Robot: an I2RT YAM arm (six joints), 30 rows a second.
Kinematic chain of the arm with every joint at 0, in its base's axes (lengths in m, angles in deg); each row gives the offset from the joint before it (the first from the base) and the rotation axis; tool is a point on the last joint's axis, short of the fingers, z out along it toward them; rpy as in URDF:
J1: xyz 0 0 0.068 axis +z
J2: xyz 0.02 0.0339 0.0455 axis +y
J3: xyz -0.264 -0.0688 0 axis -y
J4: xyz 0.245 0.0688 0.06 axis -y
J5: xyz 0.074 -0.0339 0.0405 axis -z
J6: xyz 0.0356 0 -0.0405 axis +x
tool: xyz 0 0 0 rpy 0 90 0
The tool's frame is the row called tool.
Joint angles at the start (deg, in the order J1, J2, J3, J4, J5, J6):
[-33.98, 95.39, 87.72, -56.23, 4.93, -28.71]
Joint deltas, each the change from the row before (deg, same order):
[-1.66, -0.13, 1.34, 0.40, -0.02, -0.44]
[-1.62, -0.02, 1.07, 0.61, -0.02, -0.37]
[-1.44, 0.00, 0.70, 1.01, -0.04, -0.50]
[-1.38, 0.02, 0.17, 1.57, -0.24, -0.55]
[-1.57, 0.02, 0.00, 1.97, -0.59, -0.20]
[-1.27, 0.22, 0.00, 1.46, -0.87, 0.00]
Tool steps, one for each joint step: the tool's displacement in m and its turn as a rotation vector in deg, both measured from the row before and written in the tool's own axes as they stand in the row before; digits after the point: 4 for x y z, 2 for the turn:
[0.0007, -0.0116, -0.0057, 1.48, -1.16, 1.19]
[0.0009, -0.0111, -0.0039, 1.43, -1.00, 1.19]
[0.0008, -0.0099, -0.0023, 1.39, -1.04, 0.88]
[0.0012, -0.0090, 0.0000, 1.24, -1.15, 0.76]
[0.0017, -0.0099, 0.0007, 1.19, -1.44, 1.24]
[0.0015, -0.0076, 0.0020, 0.49, -1.07, 1.11]

